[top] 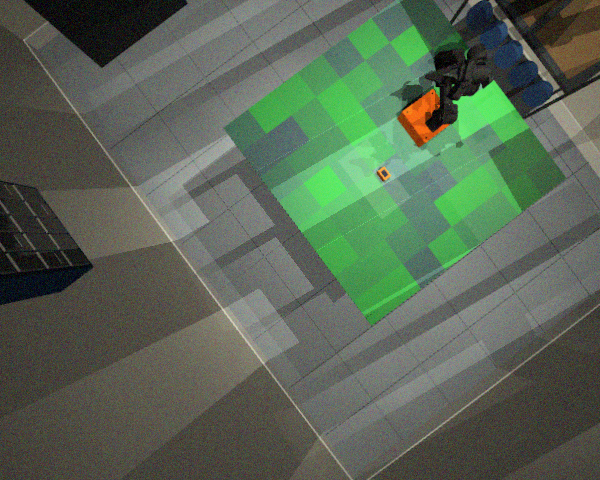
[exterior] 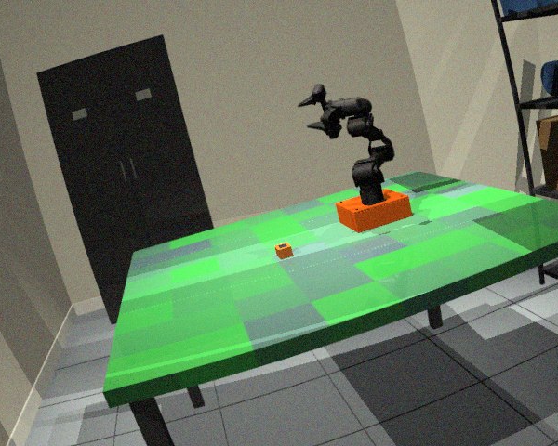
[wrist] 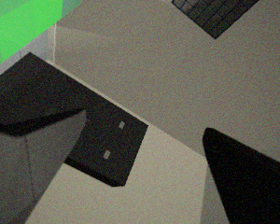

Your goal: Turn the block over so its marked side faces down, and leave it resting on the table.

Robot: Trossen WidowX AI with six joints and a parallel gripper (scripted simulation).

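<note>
Now: gripper tip 210 mm short of the orange block, 170 mm to the right of it and 360 mm above it.
</note>
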